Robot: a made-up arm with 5 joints. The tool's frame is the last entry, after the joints.
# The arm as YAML. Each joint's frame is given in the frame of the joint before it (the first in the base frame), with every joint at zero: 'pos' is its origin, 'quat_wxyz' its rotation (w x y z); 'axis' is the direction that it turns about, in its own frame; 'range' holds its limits. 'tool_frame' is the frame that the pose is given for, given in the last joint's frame.
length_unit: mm
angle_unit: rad
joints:
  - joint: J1
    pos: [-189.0, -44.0, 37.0]
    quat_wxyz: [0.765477, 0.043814, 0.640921, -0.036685]
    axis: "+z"
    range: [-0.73, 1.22]
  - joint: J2
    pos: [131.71, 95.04, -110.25]
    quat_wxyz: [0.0, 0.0, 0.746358, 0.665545]
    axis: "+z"
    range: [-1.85, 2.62]
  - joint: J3
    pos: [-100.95, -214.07, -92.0]
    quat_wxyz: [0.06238, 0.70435, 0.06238, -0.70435]
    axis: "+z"
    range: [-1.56, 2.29]
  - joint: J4
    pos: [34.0, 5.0, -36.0]
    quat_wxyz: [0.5, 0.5, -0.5, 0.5]
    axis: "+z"
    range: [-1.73, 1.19]
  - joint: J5
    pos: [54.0, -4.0, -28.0]
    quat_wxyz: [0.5, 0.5, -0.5, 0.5]
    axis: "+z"
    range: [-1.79, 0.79]
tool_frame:
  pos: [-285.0, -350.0, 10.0]
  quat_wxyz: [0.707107, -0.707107, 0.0, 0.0]
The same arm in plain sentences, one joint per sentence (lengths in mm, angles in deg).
The arm has five revolute joints in a row. What follows holds with every joint at zero, and every direction is one of the base frame's.
Joint 1 lies 189 mm along -x and 44 mm along -y and 37 mm along +z from the base frame's origin and turns about the direction (0.978006, -0.114101, 0.174601), from -41.83 to 69.9 deg.
Joint 2 lies 74 mm along -x and 107 mm along +y and 147 mm along -z from joint 1 and turns about +y, from -106 to 150.11 deg.
Joint 3 lies 193 mm along -x and 92 mm along -y and 137 mm along -z from joint 2 and turns about -z, from -89.38 to 131.21 deg.
Joint 4 lies 5 mm along -x and 34 mm along -y and 36 mm along +z from joint 3 and turns about +x, from -99.12 to 68.18 deg.
Joint 5 lies 28 mm along -x and 4 mm along -y and 54 mm along -z from joint 4 and turns about -y, from -102.56 to 45.26 deg.
The tool frame, which is the frame that the pose is given for, lies 285 mm along -x and 10 mm along -y and 350 mm along -z from joint 5; its axes are the base frame's turned by roll 0, pitch 0 and yaw 0 deg (as in URDF: about the fixed x, then y, then z).

